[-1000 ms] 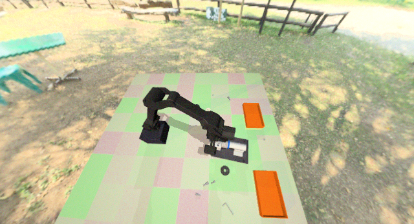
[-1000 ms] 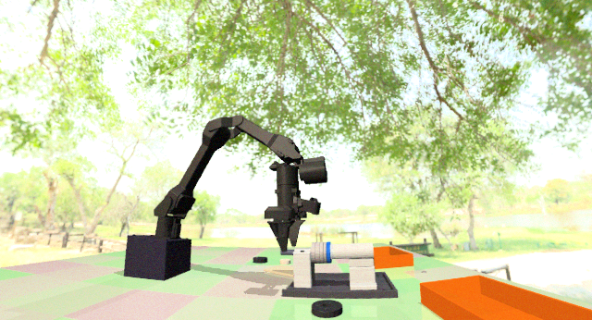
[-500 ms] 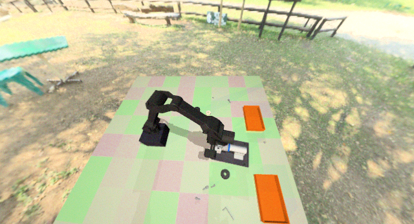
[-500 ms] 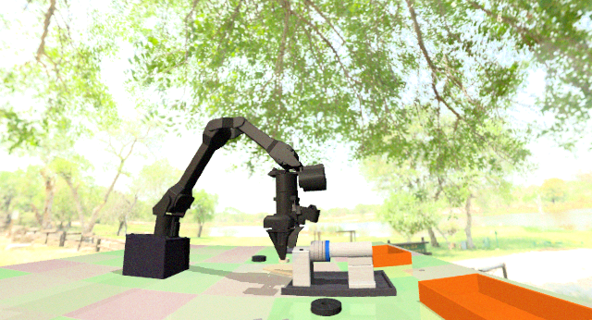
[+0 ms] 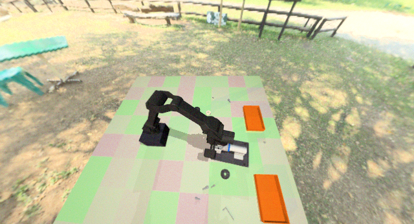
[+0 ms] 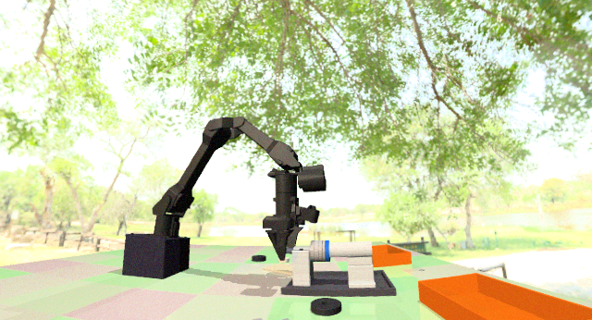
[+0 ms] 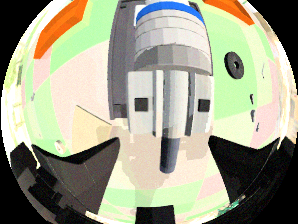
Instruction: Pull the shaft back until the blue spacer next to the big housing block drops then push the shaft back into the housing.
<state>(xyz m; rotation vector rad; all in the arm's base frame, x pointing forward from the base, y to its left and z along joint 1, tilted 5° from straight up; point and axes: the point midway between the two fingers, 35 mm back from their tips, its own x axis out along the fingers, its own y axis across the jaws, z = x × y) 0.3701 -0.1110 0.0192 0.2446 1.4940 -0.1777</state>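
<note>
My gripper tip is now 60 mm short of the shaft, 20 mm to the left of it and 20 mm below it. Round my gripper tip: pale ring: 270 mm to the left, 60 mm below, 10 mm behind; then blue spacer: 100 mm ahead, 30 mm to the right, 10 mm above.
</note>
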